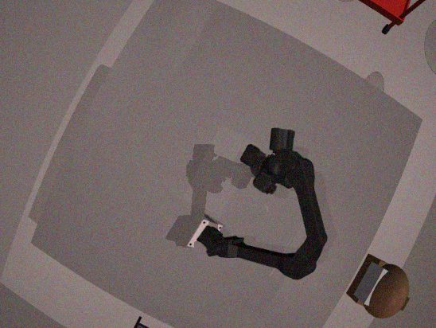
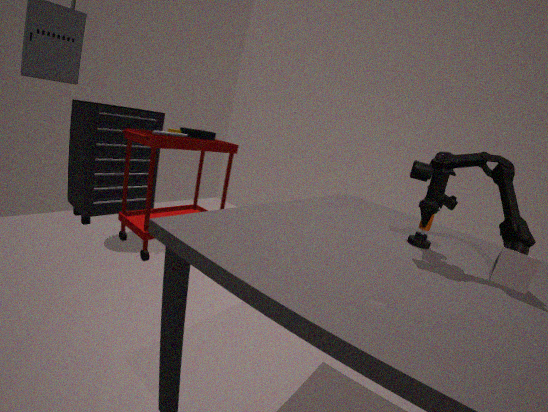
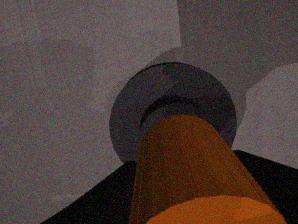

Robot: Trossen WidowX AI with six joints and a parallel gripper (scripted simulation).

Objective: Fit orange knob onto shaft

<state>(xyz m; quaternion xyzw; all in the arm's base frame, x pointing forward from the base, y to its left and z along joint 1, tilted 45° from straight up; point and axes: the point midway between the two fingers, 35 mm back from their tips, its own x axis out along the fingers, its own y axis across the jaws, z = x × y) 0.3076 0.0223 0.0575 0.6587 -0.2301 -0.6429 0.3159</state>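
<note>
The orange knob lies 3 cm above my gripper tip. The rest, counted from my gripper tip: dark round pedestal 4 cm below.
</note>
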